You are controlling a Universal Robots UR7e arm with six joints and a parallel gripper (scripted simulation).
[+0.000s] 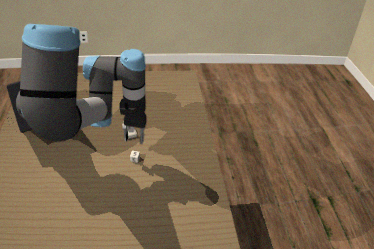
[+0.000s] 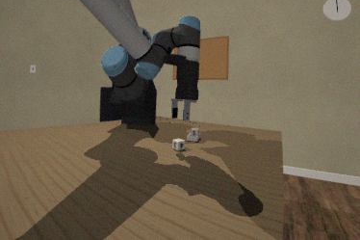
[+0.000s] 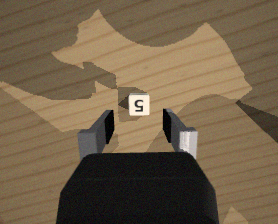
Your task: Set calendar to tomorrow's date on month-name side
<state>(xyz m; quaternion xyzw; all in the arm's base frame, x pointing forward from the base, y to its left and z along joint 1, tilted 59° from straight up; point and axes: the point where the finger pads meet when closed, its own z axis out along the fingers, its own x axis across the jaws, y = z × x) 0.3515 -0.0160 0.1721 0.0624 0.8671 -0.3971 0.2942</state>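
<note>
Right now my hand is 100 mm above the white digit cube. Round my hand: white tray: 150 mm to the left, 110 mm below.
</note>
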